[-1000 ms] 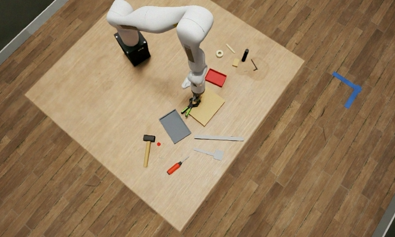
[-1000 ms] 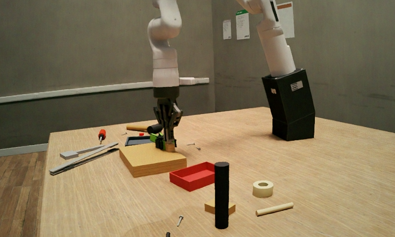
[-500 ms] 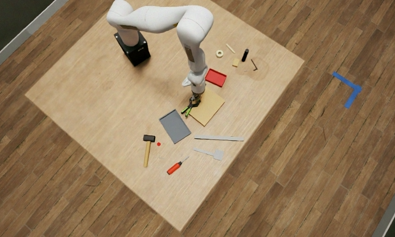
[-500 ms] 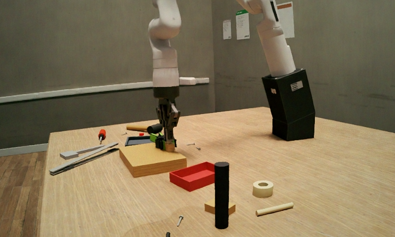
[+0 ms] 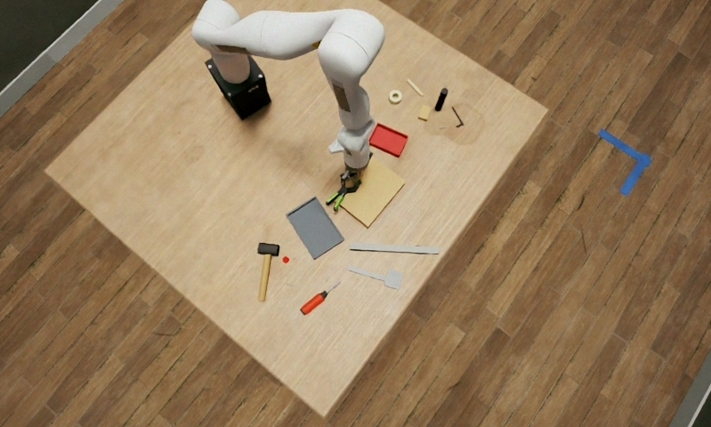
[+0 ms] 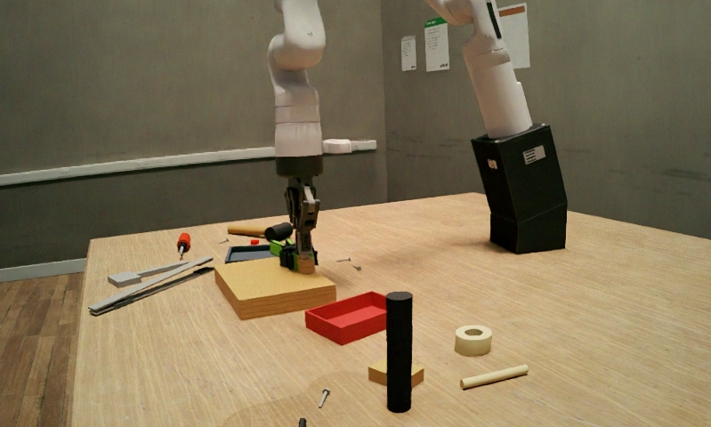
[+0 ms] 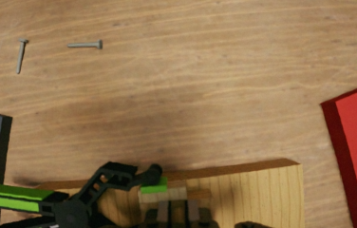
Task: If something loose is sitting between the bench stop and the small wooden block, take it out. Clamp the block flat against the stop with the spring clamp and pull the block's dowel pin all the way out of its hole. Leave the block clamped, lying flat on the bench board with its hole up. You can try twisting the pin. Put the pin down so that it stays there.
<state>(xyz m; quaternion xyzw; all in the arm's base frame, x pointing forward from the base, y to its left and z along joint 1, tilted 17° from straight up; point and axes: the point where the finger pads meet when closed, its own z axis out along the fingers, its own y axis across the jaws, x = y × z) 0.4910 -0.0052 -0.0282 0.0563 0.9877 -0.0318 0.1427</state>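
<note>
The dowel pin is 20 mm below my hand. From my hand the other things lie so: wooden block (40 mm below); then tan bench board (60 mm below, 60 mm ahead, 10 mm to the right); then red tray (180 mm to the left, 70 mm below).
</note>
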